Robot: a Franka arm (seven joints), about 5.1 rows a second.
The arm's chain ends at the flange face. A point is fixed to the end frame.
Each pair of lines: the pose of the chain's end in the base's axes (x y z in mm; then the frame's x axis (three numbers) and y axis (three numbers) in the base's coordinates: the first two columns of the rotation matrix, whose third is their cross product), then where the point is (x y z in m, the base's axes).
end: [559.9 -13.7 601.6 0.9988 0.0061 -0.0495 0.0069 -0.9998 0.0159]
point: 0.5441 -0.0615 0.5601
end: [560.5 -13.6 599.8 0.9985 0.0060 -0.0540 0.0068 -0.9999 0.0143]
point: 0.5445 -0.0613 0.5583
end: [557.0 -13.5 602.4 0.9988 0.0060 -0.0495 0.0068 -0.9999 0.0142]
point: 0.5412 -0.0612 0.5608
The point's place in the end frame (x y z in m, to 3 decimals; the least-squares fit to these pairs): -0.014 0.047 0.043
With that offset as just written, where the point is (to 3 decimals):
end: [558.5 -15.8 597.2 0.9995 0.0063 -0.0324 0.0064 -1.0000 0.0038]
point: 0.543 -0.063 0.555
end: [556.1 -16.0 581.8 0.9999 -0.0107 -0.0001 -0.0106 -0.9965 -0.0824]
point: 0.542 -0.059 0.535
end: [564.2 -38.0 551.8 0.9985 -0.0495 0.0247 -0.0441 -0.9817 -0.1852]
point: 0.550 -0.076 0.501
